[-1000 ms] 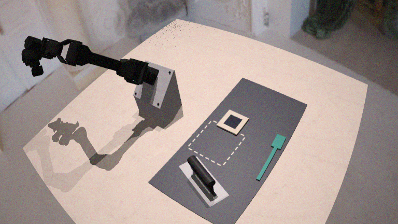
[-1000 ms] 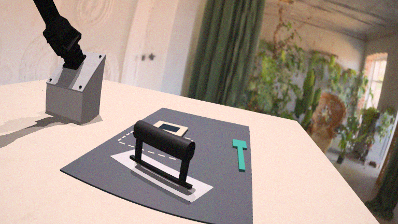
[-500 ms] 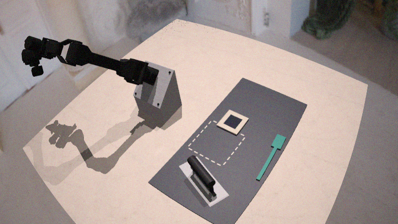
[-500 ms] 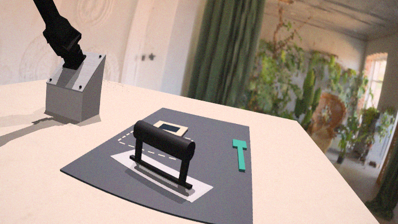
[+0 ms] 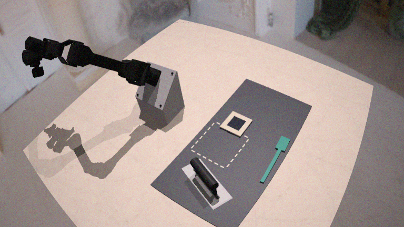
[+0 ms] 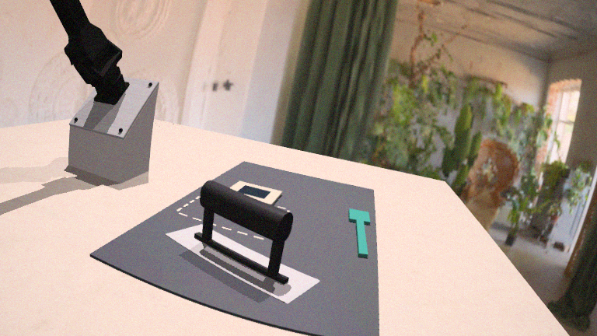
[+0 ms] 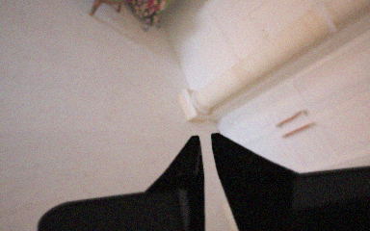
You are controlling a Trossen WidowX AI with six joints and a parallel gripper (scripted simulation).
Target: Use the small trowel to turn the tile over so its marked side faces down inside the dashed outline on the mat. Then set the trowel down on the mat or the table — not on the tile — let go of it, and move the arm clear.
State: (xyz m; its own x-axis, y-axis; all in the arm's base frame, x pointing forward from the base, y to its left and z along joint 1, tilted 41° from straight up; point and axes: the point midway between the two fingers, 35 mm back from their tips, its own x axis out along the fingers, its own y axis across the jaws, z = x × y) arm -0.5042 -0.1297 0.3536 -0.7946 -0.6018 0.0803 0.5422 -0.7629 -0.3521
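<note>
Right now the small trowel is 93 cm ahead of my gripper tip, 12 cm to the left of it and 29 cm below it. Also, from my gripper tip: tile: 86 cm ahead, 41 cm to the left, 32 cm below; then green t-shaped tool: 107 cm ahead, 35 cm to the left, 32 cm below; then dark mat: 93 cm ahead, 33 cm to the left, 35 cm below.
</note>
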